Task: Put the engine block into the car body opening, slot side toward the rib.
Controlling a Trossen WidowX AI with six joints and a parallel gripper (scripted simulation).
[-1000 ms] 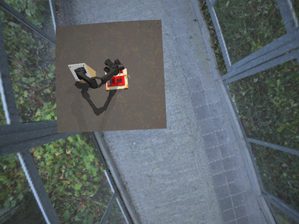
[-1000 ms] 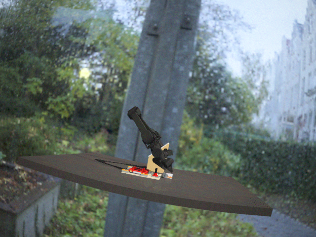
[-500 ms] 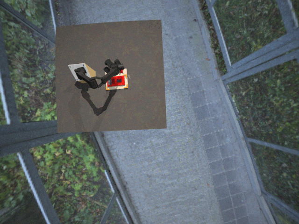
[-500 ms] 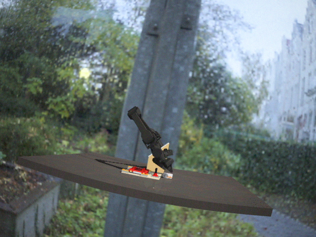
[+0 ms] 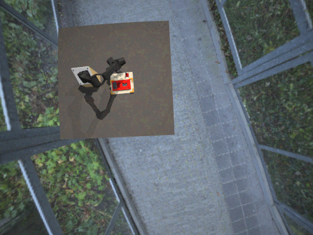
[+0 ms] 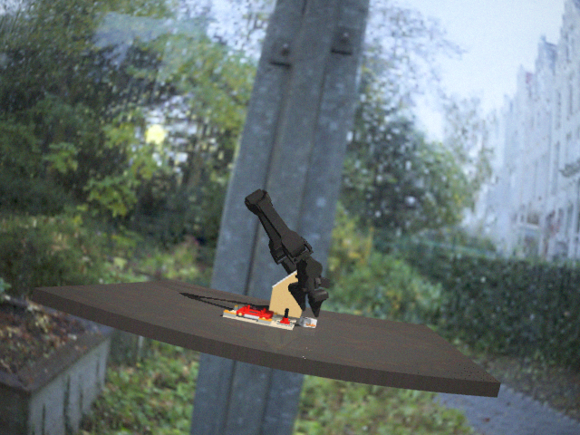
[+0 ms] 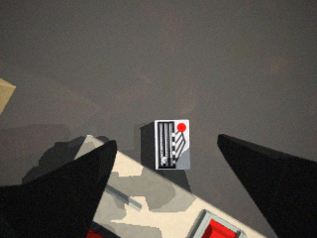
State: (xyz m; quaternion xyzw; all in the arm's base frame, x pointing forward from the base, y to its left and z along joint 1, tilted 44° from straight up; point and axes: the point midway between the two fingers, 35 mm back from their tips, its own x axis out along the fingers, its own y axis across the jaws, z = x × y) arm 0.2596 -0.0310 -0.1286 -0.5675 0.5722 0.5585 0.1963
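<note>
The grey engine block lies 3 cm below my gripper tip.
</note>
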